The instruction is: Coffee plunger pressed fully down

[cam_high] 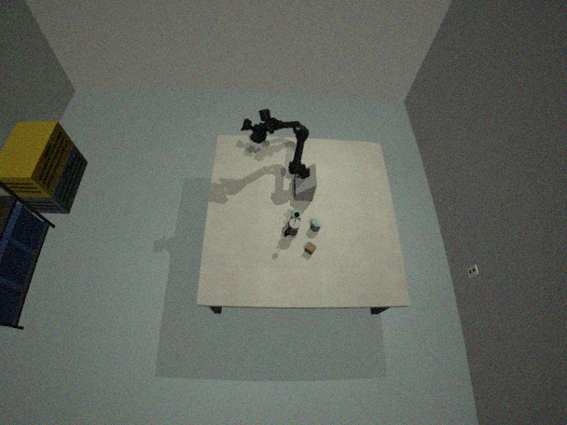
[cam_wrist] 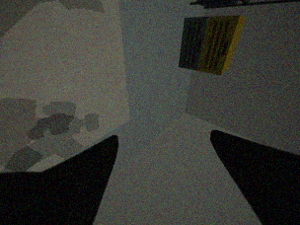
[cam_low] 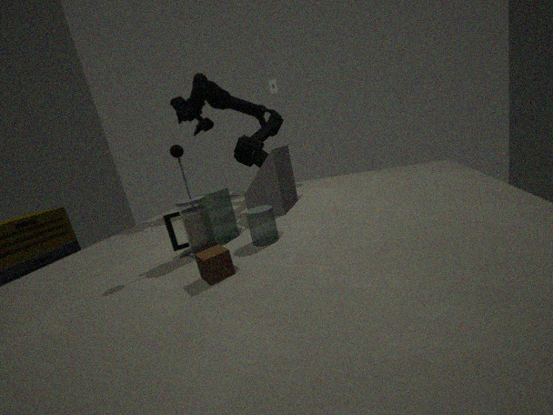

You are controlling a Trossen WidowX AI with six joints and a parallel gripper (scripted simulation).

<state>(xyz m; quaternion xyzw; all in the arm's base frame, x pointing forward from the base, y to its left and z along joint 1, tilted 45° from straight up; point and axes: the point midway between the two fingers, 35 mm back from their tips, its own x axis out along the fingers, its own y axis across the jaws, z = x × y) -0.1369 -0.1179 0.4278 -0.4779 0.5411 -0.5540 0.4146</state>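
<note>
The glass coffee press is 51 cm ahead of my gripper tip, 34 cm to the left of it and 23 cm below it. Round my gripper tip: orange-brown cube: 62 cm ahead, 46 cm to the left, 33 cm below; pale green box: 43 cm ahead, 36 cm to the left, 28 cm below.
</note>
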